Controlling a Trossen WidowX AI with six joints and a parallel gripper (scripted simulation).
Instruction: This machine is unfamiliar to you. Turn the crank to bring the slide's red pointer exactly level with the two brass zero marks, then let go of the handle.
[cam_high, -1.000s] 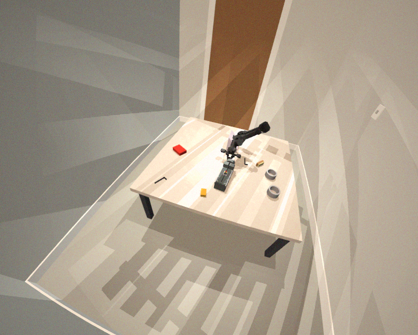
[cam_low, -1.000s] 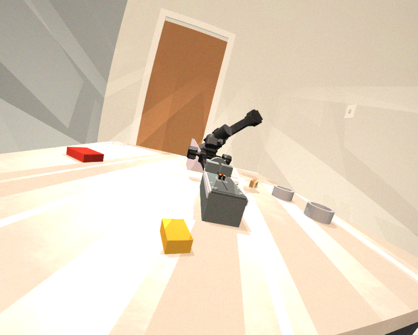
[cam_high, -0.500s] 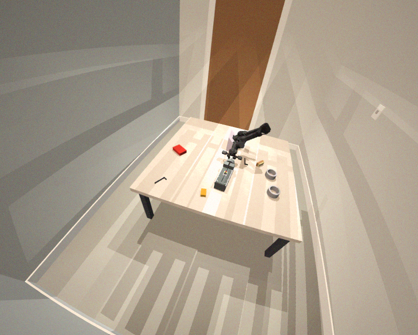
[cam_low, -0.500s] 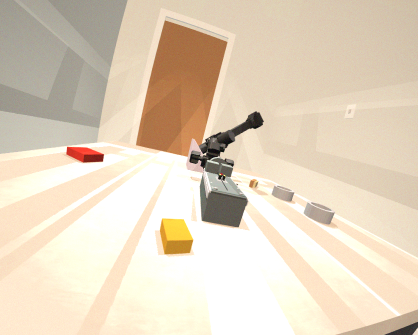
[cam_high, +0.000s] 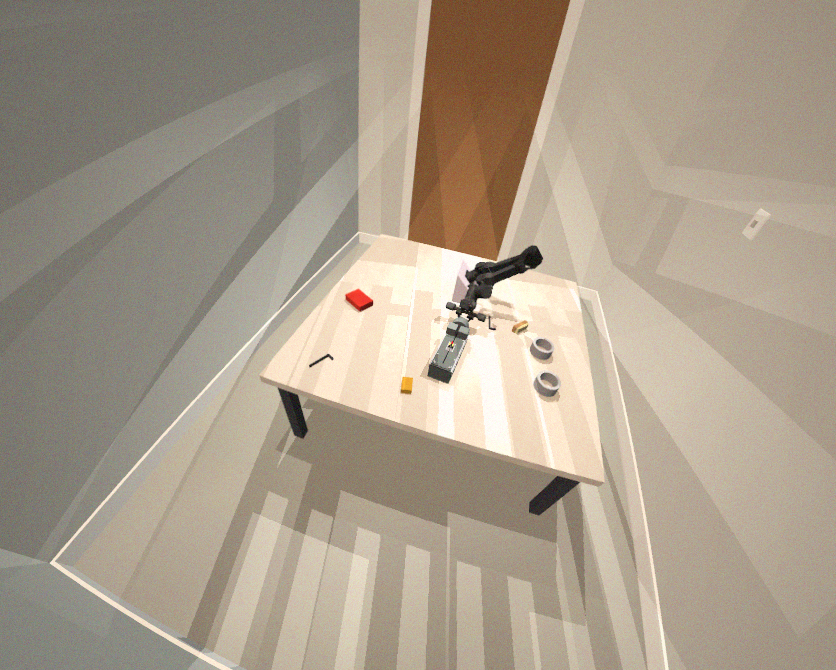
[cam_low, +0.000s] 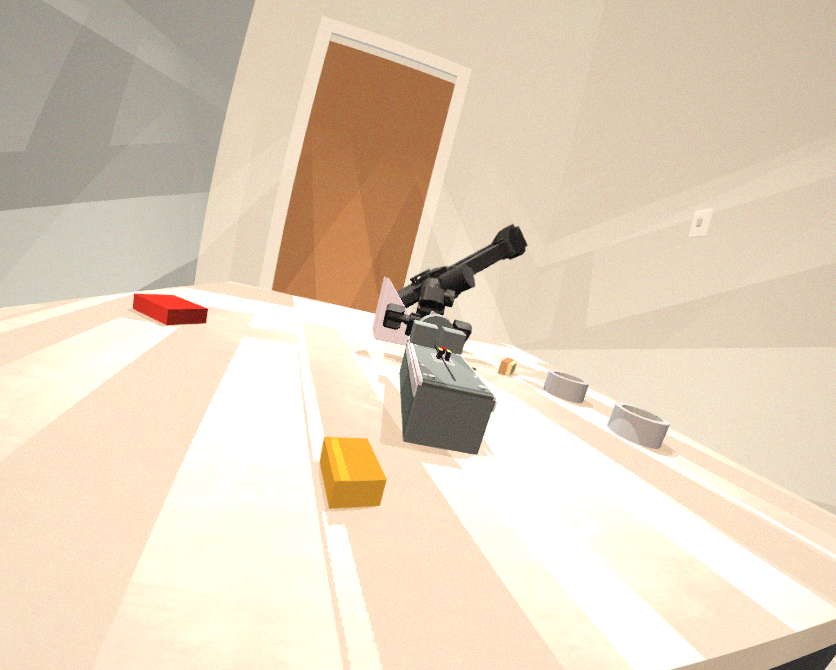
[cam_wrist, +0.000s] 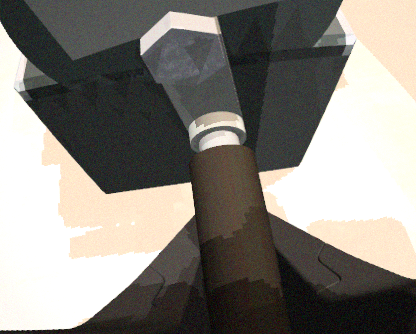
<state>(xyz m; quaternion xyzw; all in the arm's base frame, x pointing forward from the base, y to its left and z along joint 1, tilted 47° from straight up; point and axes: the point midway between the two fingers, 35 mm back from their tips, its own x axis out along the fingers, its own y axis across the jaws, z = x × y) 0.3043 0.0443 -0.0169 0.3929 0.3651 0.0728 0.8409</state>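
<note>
The red pointer is 15 cm ahead of my gripper tip, 2 cm to the right of it and 5 cm above it. Round my gripper tip: dark brown crank handle 2 cm behind, 3 cm above; then yellow block 36 cm ahead, 14 cm to the right, 2 cm below; then tan block 14 cm behind, 29 cm to the left, 2 cm below.
</note>
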